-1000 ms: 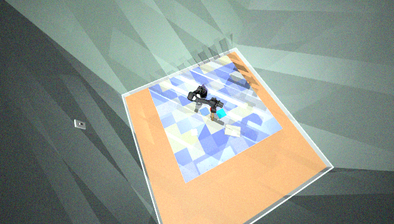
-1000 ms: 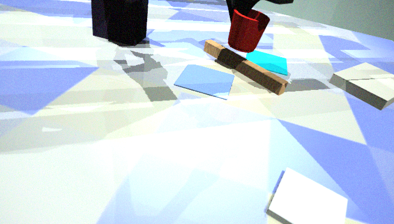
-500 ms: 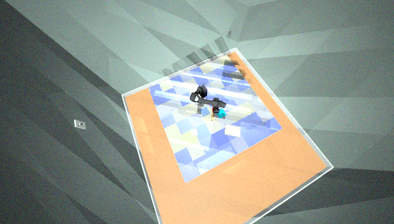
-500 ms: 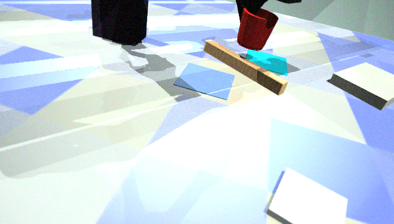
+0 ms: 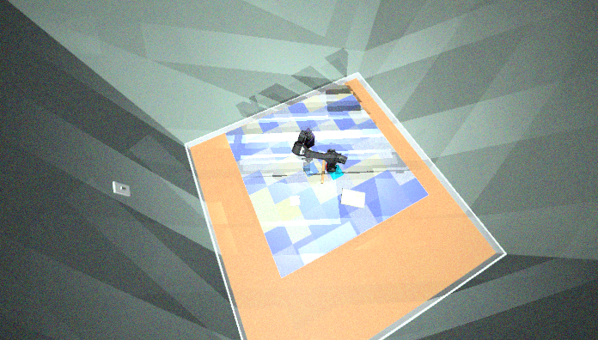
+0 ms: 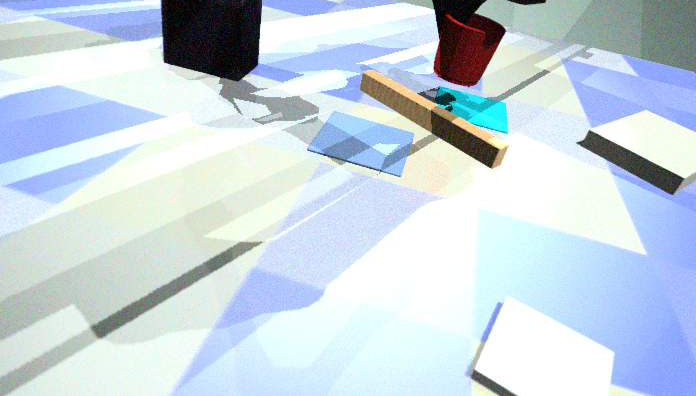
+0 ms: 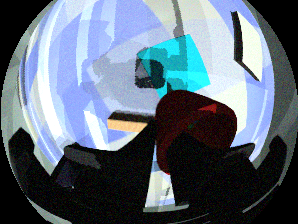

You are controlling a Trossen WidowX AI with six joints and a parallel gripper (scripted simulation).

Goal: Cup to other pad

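Right now my gripper tip is 6 cm to the left of the wooden bar and 9 cm above it. Also, from my gripper tip: light blue pad (5 cm behind, 15 cm to the right, 10 cm below); dark red cup (3 cm ahead, 2 cm to the right).
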